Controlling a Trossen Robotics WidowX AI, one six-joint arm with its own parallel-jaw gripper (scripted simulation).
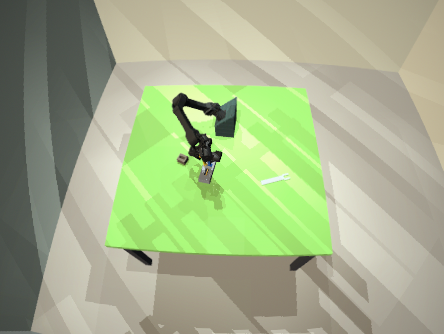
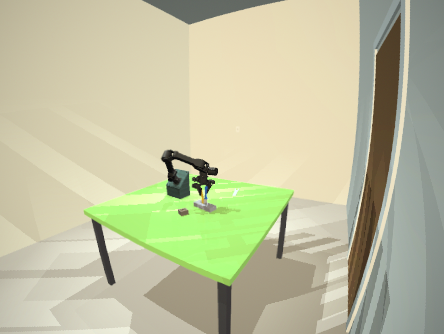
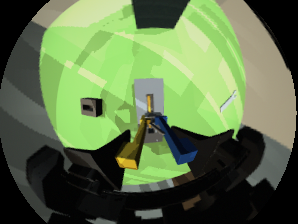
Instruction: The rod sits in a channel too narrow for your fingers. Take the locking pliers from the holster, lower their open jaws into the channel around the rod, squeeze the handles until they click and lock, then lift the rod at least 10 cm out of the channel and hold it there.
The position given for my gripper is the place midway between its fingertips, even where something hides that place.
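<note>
There's a yellow handle point(image 3: 128, 156) that I can see here, and a grey channel block point(image 3: 154, 87) as well. My own gripper point(image 3: 151, 130) is there with them.
</note>
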